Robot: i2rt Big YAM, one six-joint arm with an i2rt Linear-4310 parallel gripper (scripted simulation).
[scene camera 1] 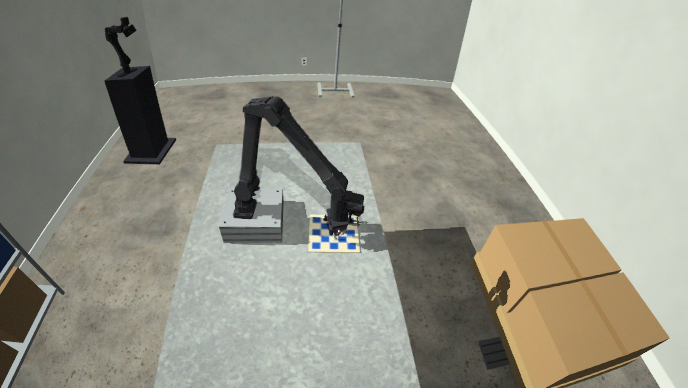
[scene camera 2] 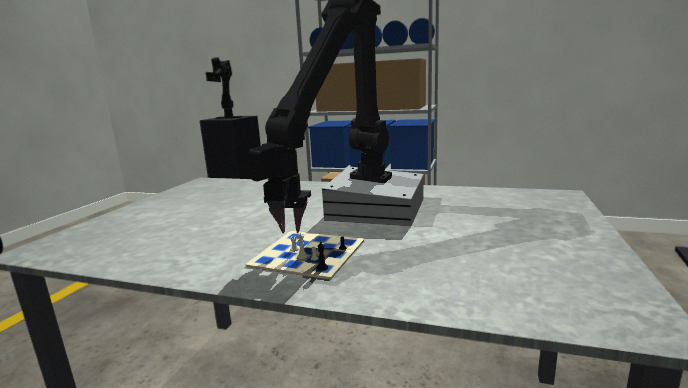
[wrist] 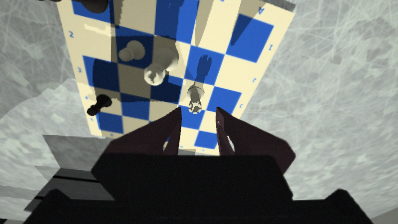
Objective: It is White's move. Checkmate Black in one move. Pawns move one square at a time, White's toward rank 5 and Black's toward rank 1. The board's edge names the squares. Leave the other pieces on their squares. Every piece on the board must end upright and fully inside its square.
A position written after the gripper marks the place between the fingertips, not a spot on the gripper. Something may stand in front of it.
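Note:
The gripper (scene camera 2: 290,232) is visible here, and the wrist view also has the gripper (wrist: 198,112) in frame.

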